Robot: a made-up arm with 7 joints. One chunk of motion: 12 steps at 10 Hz.
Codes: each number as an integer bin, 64 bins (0 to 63) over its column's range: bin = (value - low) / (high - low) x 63, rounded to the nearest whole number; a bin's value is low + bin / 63 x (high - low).
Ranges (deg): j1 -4..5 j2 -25..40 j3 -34..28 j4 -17..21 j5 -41..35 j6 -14..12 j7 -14..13
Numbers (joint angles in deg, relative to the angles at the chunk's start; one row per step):
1: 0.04 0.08 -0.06 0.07 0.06 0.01 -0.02
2: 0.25 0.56 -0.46 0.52 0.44 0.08 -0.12
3: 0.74 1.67 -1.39 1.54 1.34 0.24 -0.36
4: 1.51 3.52 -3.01 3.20 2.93 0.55 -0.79
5: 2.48 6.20 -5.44 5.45 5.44 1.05 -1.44
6: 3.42 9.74 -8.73 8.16 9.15 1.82 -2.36
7: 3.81 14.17 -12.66 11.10 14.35 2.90 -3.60
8: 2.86 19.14 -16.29 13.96 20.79 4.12 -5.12
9: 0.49 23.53 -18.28 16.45 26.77 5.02 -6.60
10: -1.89 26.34 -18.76 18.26 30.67 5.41 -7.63
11: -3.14 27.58 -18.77 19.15 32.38 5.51 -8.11
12: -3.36 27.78 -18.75 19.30 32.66 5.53 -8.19
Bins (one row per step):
1: 28 24 34 28 34 34 33
2: 30 25 34 29 34 34 32
3: 33 26 33 31 35 35 32
4: 39 28 31 33 36 35 31
5: 45 30 29 37 38 36 29
6: 52 34 26 42 42 38 27
7: 55 38 22 47 46 41 24
8: 48 43 18 51 51 44 21
9: 31 47 16 55 56 46 17
10: 15 50 15 58 59 47 15
11: 6 51 15 60 61 47 14
12: 4 51 15 60 61 47 14

